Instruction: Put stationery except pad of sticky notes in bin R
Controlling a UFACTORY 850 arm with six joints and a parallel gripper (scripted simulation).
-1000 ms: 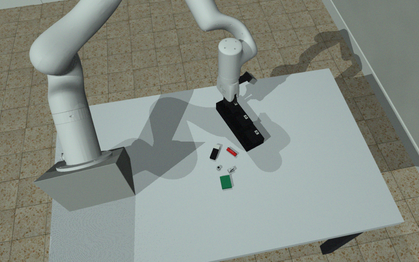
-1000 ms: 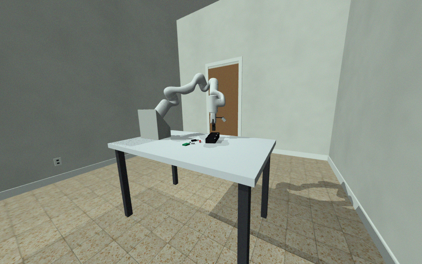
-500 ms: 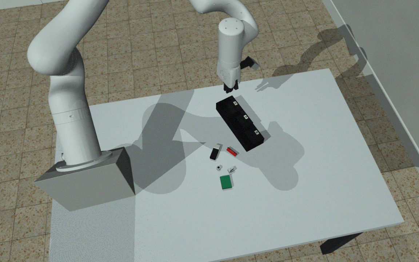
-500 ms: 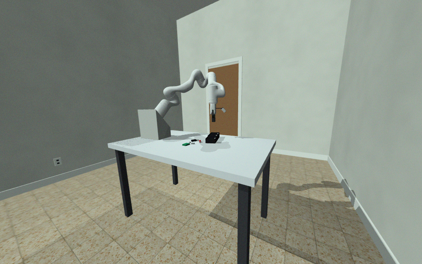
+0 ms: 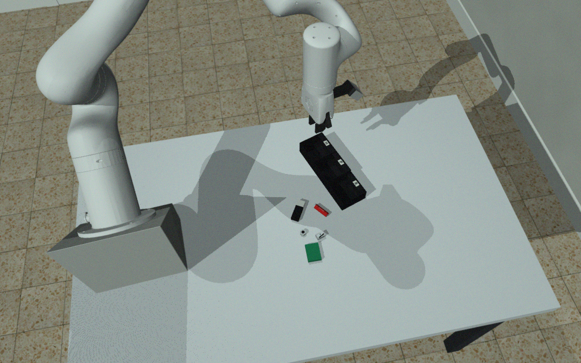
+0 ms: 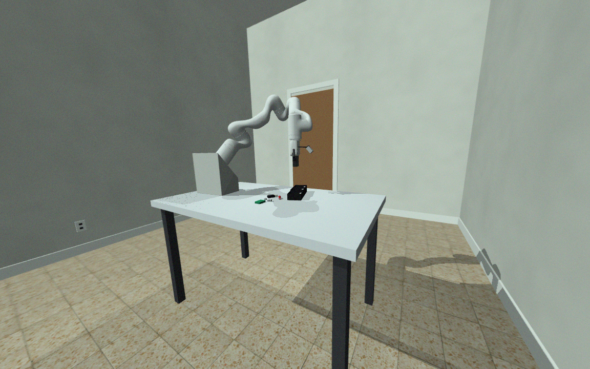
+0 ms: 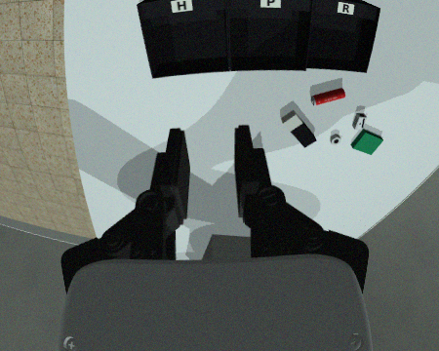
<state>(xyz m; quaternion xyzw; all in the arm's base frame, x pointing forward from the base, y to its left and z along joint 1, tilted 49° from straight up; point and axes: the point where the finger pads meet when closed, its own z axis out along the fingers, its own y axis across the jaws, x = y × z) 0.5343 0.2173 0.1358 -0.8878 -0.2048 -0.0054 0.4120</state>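
My hand is 250 mm to the left of the grey sharpener-like block, 200 mm above it and 20 mm past it. Also, from my hand: black-and-white block 200 mm below, 160 mm to the right, 70 mm behind; then grey piece 240 mm to the right, 200 mm below, 70 mm behind; then red cylinder 200 mm below, 170 mm to the right, 10 mm behind.
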